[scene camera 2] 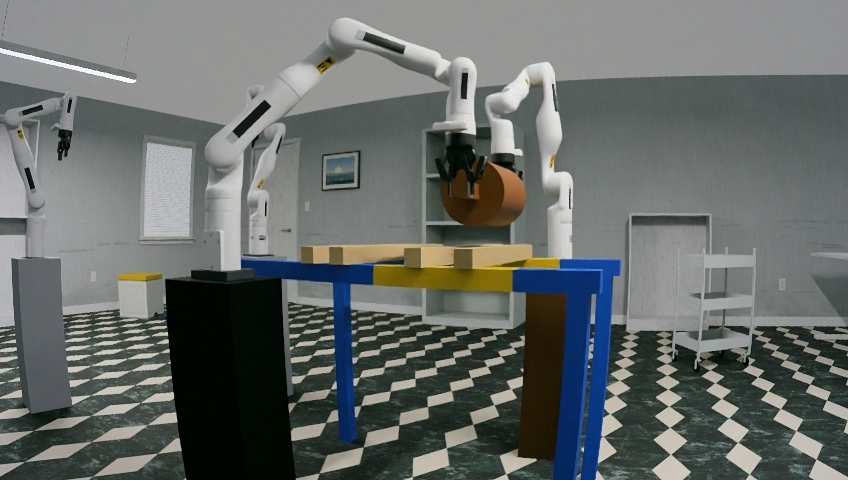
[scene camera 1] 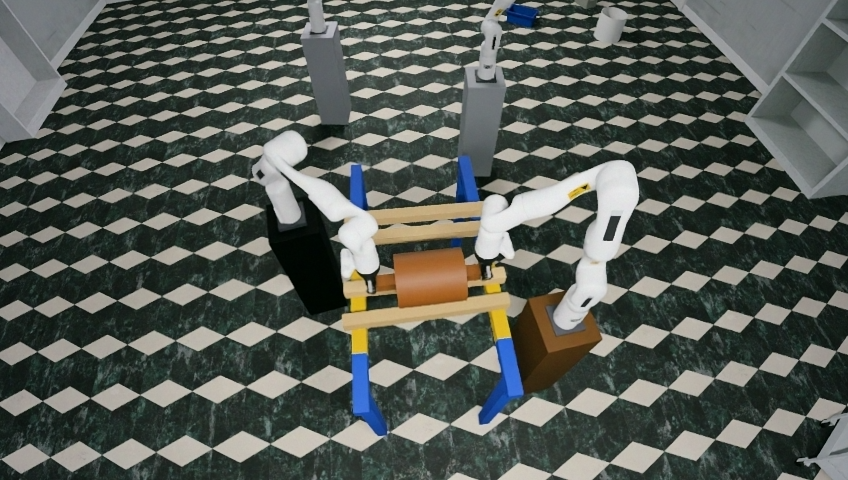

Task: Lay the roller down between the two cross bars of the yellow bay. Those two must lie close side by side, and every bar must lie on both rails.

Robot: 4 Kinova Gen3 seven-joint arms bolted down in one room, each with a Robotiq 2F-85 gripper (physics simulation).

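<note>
The orange-brown roller (scene camera 1: 430, 277) (scene camera 2: 505, 193) hangs level in the air above the rack. The left arm's gripper in scene camera 1 (scene camera 1: 370, 285) is shut on one end stub, and the right arm's gripper (scene camera 1: 486, 271) is on the other, its fingers partly hidden. In scene camera 2 the near gripper (scene camera 2: 464, 178) is at the near stub. The yellow bay's rear bar (scene camera 1: 355, 289) (scene camera 2: 419, 256) and front bar (scene camera 1: 426, 312) (scene camera 2: 487, 256) lie across both rails with a gap between them. The back arm's gripper at far left in scene camera 2 (scene camera 2: 63, 154) hangs away from the rack.
Two more bars (scene camera 1: 422, 212) (scene camera 1: 416, 231) cross the rails farther back. The rails have yellow stretches (scene camera 1: 358, 340) (scene camera 2: 443, 279) and blue ends. A black pedestal (scene camera 1: 303, 267) and a brown pedestal (scene camera 1: 559, 339) flank the rack. Grey pedestals (scene camera 1: 327, 77) (scene camera 1: 483, 118) stand behind.
</note>
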